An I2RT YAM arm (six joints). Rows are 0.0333 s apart.
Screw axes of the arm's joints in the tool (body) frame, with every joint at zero. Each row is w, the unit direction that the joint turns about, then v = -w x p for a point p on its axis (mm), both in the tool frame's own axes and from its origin. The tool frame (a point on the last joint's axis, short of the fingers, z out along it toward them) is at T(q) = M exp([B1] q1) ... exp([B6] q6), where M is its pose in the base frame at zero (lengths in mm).
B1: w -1 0 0 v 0 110.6 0
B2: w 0 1 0 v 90.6 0 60
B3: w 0 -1 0 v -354.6 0 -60
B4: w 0 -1 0 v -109.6 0 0
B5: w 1 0 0 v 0 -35.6 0
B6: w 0 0 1 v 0 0 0
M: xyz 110.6 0 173.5 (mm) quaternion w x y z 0.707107 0 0.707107 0
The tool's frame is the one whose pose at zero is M.
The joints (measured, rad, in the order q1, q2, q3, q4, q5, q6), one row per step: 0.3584 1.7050 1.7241 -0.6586 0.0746 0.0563; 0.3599 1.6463 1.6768 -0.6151 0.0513 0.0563; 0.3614 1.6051 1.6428 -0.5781 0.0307 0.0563; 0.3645 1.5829 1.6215 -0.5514 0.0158 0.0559; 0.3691 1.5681 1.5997 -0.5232 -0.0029 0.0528; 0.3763 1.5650 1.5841 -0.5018 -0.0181 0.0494; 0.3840 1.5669 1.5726 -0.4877 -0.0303 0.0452; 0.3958 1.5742 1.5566 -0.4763 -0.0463 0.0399; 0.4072 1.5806 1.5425 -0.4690 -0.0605 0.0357; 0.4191 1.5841 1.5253 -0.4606 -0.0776 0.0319; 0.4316 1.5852 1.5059 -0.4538 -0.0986 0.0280; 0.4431 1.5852 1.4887 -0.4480 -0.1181 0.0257; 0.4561 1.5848 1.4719 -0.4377 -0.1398 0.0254; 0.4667 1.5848 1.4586 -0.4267 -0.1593 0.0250; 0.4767 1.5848 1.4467 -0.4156 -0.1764 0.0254; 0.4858 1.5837 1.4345 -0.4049 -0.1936 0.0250
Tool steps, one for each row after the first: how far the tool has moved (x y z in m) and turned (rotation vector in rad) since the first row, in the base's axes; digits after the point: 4 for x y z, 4 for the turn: -0.0123 -0.0031 0.0093 0.0318 -0.0467 0.0206; -0.0210 -0.0050 0.0157 0.0578 -0.0841 0.0395; -0.0257 -0.0050 0.0187 0.0745 -0.1072 0.0556; -0.0287 -0.0037 0.0190 0.0886 -0.1243 0.0780; -0.0294 -0.0006 0.0168 0.0968 -0.1304 0.1001; -0.0293 0.0029 0.0137 0.1003 -0.1296 0.1204; -0.0287 0.0084 0.0068 0.1010 -0.1162 0.1482; -0.0286 0.0134 0.0005 0.1013 -0.1016 0.1735; -0.0295 0.0185 -0.0058 0.1038 -0.0872 0.2014; -0.0314 0.0235 -0.0122 0.1078 -0.0705 0.2331; -0.0336 0.0279 -0.0175 0.1130 -0.0559 0.2616; -0.0360 0.0328 -0.0221 0.1226 -0.0449 0.2925; -0.0380 0.0370 -0.0256 0.1320 -0.0380 0.3193; -0.0398 0.0409 -0.0286 0.1412 -0.0327 0.3432; -0.0418 0.0443 -0.0314 0.1499 -0.0281 0.3667
